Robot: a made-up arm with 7 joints. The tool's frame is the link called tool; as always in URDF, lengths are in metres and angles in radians.
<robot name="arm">
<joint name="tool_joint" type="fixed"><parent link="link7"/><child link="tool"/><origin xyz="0 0 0" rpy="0 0 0"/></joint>
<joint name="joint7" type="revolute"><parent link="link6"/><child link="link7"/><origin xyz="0 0 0" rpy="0 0 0"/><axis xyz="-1 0 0"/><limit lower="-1.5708" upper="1.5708"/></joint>
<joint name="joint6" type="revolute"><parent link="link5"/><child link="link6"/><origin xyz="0 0 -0.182" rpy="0 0 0"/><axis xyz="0 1 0"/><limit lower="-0.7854" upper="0.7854"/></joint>
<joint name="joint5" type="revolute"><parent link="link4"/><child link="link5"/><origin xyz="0 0 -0.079" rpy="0 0 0"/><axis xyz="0 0 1"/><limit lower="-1.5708" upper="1.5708"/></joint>
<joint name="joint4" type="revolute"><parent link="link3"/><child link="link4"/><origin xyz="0 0 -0.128" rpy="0 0 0"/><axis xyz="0 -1 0"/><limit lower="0" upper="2.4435"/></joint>
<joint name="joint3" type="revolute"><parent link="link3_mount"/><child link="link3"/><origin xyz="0 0 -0.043" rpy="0 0 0"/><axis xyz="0 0 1"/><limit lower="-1.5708" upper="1.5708"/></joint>
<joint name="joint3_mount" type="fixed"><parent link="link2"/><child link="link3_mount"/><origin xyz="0 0 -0.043" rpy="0 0 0"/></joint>
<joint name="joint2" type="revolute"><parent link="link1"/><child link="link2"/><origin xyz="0 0.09 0" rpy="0 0 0"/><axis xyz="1 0 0"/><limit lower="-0.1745" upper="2"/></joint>
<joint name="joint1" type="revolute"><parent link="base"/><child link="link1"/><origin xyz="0 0.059 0" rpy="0 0 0"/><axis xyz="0 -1 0"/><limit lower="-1.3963" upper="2"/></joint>
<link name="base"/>
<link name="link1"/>
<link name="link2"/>
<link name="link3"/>
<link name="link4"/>
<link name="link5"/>
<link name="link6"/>
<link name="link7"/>
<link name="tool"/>
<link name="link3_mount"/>
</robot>
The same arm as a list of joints. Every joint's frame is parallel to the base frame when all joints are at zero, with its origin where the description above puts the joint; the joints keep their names.
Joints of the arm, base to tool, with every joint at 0 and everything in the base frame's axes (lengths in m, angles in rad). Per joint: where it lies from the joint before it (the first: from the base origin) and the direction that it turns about. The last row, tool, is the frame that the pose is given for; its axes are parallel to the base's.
joint1: axis 0 -1 0 xyz 0 0.059 0
joint2: axis 1 0 0 xyz 0 0.09 0
joint3: axis 0 0 1 xyz 0 0 -0.086
joint4: axis 0 -1 0 xyz 0 0 -0.128
joint5: axis 0 0 1 xyz 0 0 -0.079
joint6: axis 0 1 0 xyz 0 0 -0.182
joint7: axis -1 0 0 xyz 0 0 0
tool: xyz 0 0 0
Joint limits (rad, base to tool): -1.3963..2 -0.1745..2 -1.5708..1.5708 0..2.4435 -1.5708..1.5708 -0.7854..0.7854 -1.5708..1.5708

